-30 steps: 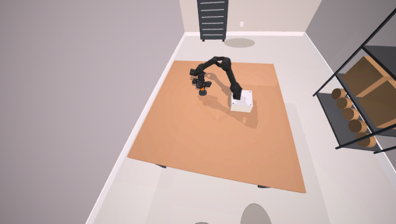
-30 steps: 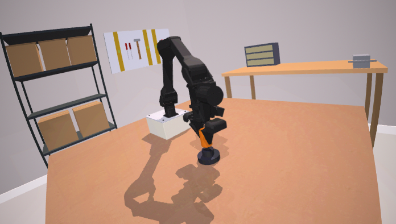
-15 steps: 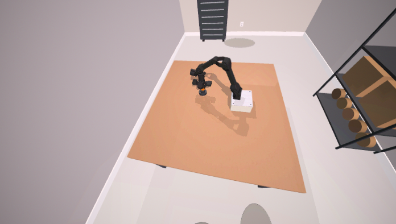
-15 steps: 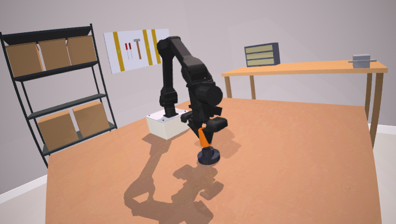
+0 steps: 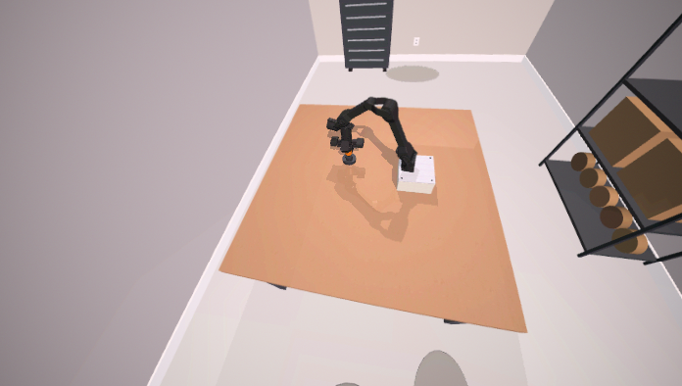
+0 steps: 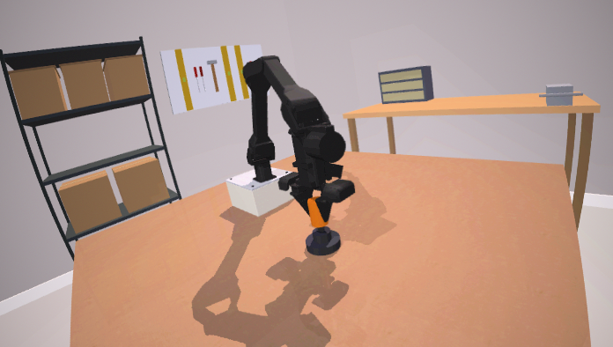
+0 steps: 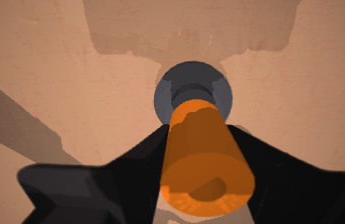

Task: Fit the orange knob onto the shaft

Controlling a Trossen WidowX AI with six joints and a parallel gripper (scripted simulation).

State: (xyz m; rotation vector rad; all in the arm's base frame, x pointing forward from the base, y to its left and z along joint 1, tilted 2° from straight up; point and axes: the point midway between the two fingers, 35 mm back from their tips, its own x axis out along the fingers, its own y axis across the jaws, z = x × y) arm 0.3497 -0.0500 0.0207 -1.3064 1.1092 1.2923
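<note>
The orange knob is 2 cm above my gripper tip. The rest, counted from my gripper tip: dark round pedestal 4 cm below.
</note>
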